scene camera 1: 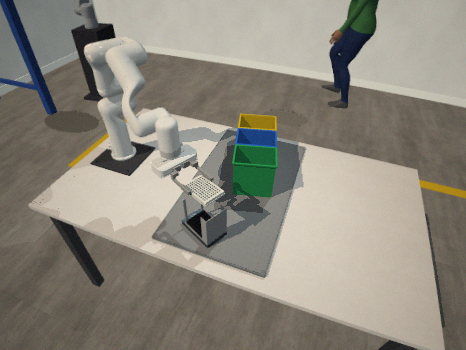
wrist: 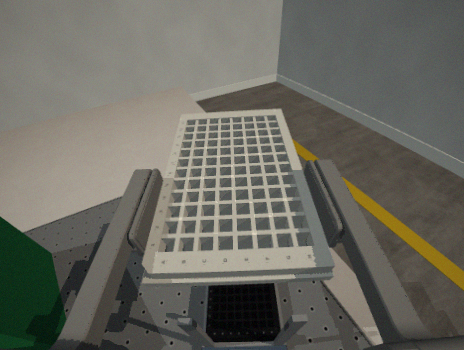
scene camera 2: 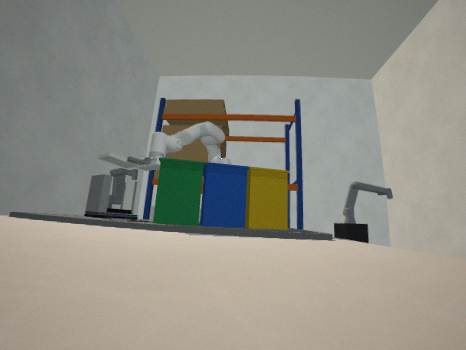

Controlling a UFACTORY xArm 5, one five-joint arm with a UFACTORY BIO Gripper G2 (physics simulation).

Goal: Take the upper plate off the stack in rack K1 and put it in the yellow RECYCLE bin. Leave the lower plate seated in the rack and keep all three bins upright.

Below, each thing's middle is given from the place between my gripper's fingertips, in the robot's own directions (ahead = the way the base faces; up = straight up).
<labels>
Right now my hand is 10 mm to the left of the white gridded plate (scene camera 1: 204, 191), 10 mm short of it and 10 mm above it. Also, from my hand: blue bin (scene camera 2: 224, 187) (410 mm to the left, 140 mm below, 120 mm ahead); then yellow bin (scene camera 2: 267, 189) (540 mm to the left, 140 mm below, 100 mm ahead); then green bin (scene camera 2: 178, 196) (280 mm to the left, 140 mm below, 140 mm ahead).
</labels>
